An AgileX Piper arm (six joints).
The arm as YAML. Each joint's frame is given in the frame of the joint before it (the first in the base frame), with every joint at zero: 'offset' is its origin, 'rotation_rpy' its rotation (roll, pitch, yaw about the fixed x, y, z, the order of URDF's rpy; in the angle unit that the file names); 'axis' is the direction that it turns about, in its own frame. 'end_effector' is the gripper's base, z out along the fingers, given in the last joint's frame.
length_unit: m
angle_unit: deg
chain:
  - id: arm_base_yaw
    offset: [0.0, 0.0, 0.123]
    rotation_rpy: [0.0, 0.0, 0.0]
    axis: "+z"
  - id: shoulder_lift
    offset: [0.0, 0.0, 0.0]
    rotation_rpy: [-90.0, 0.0, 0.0]
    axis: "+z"
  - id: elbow
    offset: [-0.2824, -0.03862, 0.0]
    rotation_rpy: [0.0, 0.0, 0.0]
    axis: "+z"
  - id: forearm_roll
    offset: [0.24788, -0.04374, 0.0]
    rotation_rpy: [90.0, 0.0, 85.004]
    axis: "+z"
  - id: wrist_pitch
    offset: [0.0, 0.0, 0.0]
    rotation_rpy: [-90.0, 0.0, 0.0]
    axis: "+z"
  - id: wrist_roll
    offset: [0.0, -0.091, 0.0]
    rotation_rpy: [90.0, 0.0, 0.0]
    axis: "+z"
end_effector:
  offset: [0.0, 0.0, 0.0]
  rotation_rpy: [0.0, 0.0, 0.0]
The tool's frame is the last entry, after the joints.
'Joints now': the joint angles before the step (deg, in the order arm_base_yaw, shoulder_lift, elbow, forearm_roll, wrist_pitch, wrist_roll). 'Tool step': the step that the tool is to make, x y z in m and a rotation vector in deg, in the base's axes. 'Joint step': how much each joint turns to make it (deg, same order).
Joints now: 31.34, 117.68, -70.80, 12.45, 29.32, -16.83
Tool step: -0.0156, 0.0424, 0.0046, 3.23, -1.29, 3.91
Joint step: 6.00, 0.91, -2.39, 2.93, -1.43, -0.11
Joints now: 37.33, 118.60, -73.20, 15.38, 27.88, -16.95
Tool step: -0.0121, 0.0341, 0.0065, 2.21, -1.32, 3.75
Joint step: 4.59, 1.07, -3.27, 1.13, -0.25, 0.08
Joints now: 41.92, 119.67, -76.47, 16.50, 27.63, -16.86
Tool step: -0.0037, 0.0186, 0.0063, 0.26, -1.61, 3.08
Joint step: 2.26, 0.89, -3.12, -1.47, 0.87, 0.28
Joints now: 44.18, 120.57, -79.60, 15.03, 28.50, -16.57
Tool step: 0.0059, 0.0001, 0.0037, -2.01, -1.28, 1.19
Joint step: -0.22, 0.46, -2.00, -3.86, 1.93, 1.31
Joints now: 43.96, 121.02, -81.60, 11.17, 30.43, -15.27
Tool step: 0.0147, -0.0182, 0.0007, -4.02, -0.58, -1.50
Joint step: -2.52, 0.03, -0.73, -5.69, 2.82, 2.76
